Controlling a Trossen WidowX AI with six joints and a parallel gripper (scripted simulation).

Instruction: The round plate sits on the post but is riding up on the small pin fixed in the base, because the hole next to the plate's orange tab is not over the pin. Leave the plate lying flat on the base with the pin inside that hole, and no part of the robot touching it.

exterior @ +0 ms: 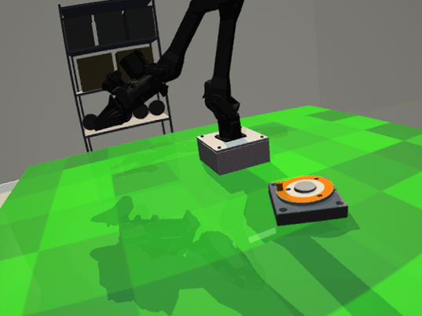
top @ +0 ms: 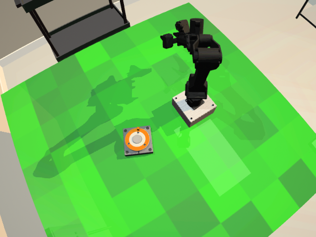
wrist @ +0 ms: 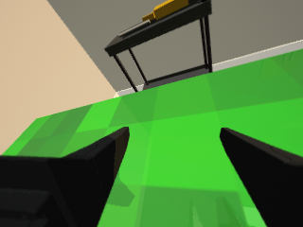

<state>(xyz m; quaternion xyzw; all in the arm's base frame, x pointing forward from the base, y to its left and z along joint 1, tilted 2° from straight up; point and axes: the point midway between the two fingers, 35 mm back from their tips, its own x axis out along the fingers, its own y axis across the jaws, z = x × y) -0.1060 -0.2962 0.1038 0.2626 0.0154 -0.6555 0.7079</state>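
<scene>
My gripper tip is 400 mm short of the base, 310 mm to the right of it and 130 mm above it.
</scene>
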